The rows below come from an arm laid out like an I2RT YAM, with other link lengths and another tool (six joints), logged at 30 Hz.
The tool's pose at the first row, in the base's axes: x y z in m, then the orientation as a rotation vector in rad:
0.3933, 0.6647, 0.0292, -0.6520, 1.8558, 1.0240
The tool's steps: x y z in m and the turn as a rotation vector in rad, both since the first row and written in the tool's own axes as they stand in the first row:
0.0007, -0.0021, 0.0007, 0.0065, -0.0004, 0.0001
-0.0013, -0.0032, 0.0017, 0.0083, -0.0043, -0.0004
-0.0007, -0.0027, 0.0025, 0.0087, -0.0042, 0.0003
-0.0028, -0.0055, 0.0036, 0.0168, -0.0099, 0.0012
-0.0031, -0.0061, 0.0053, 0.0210, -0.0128, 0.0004
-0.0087, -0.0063, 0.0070, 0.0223, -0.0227, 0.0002
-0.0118, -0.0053, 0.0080, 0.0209, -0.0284, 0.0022
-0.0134, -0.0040, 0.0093, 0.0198, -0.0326, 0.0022
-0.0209, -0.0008, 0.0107, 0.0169, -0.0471, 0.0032
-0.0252, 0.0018, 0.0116, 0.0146, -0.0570, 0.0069
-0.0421, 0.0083, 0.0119, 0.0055, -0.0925, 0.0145
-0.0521, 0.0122, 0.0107, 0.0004, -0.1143, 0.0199
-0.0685, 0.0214, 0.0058, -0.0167, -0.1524, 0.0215
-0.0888, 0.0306, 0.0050, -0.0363, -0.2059, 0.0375
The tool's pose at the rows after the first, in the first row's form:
0.3949, 0.6642, 0.0276, -0.6478, 1.8581, 1.0177
0.3971, 0.6645, 0.0287, -0.6448, 1.8552, 1.0162
0.3968, 0.6654, 0.0281, -0.6440, 1.8558, 1.0162
0.4004, 0.6650, 0.0286, -0.6349, 1.8545, 1.0097
0.4018, 0.6661, 0.0282, -0.6313, 1.8533, 1.0055
0.4053, 0.6676, 0.0327, -0.6246, 1.8451, 1.0056
0.4064, 0.6691, 0.0355, -0.6202, 1.8406, 1.0091
0.4068, 0.6709, 0.0371, -0.6182, 1.8365, 1.0108
0.4084, 0.6740, 0.0446, -0.6101, 1.8233, 1.0164
0.4088, 0.6762, 0.0492, -0.6022, 1.8155, 1.0224
0.4119, 0.6803, 0.0666, -0.5792, 1.7847, 1.0410
0.4130, 0.6815, 0.0772, -0.5641, 1.7661, 1.0522
0.4114, 0.6825, 0.0966, -0.5493, 1.7266, 1.0742
0.4134, 0.6872, 0.1183, -0.5141, 1.6789, 1.1087

